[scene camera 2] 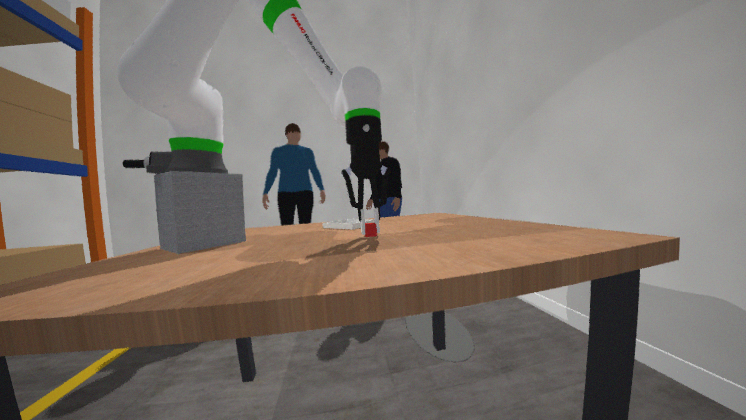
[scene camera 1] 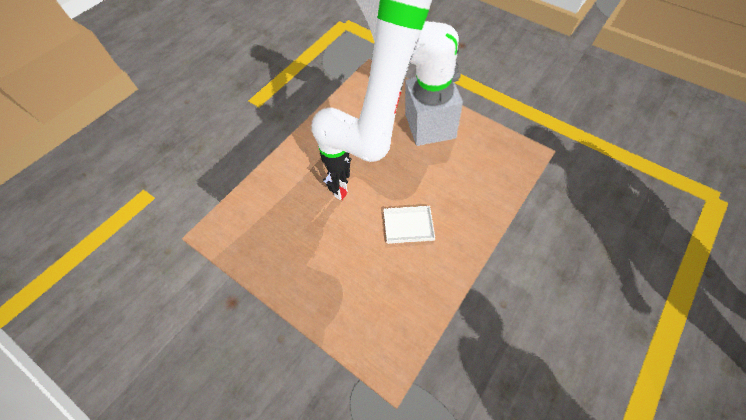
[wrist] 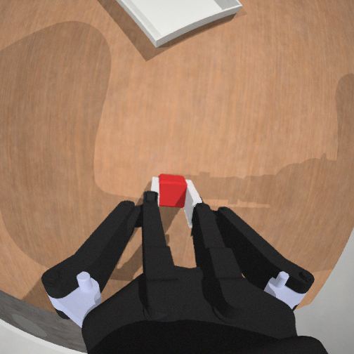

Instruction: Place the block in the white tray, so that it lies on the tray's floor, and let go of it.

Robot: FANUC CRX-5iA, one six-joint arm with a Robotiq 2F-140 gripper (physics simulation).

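Where they show: gripper, fingertip midpoint: [scene camera 2: 370, 233] [scene camera 1: 341, 194]; arm's base at its link origin: [scene camera 2: 198, 174] [scene camera 1: 433, 90].
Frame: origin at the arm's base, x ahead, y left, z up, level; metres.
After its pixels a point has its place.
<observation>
A small red block [scene camera 1: 342, 193] {y -0.092, x 0.470, z -0.170 m} [scene camera 2: 370, 229] {y -0.117, x 0.462, z -0.183 m} [wrist: 172, 192] is between the white fingertip pads, which touch it on both sides. My gripper [scene camera 1: 340, 192] {y -0.105, x 0.464, z -0.195 m} [scene camera 2: 370, 226] {y -0.105, x 0.464, z -0.195 m} [wrist: 170, 188] points down and is shut on the red block, low at the table top. Whether the block's underside touches the table is too small to tell. The white tray [scene camera 1: 409, 241] {y 0.210, x 0.488, z -0.193 m} [scene camera 2: 341, 227] {y 0.113, x 0.398, z -0.197 m} [wrist: 200, 25] lies flat on the table, apart from the gripper, to its right in scene camera 1 and at the top of the wrist view, where part of it shows.
The wooden table [scene camera 1: 396, 323] {y 0.321, x 0.751, z -0.202 m} [scene camera 2: 443, 260] {y -0.388, x 0.520, z -0.202 m} [wrist: 225, 110] bears the tray and the grey pedestal [scene camera 1: 435, 122] {y 0.057, x 0.063, z -0.077 m} [scene camera 2: 200, 211] {y -0.074, x 0.036, z -0.105 m} of the arm. Two people [scene camera 2: 294, 172] [scene camera 2: 392, 174] stand beyond the table. A shelf rack [scene camera 2: 89, 130] with boxes stands at the left in scene camera 2.
</observation>
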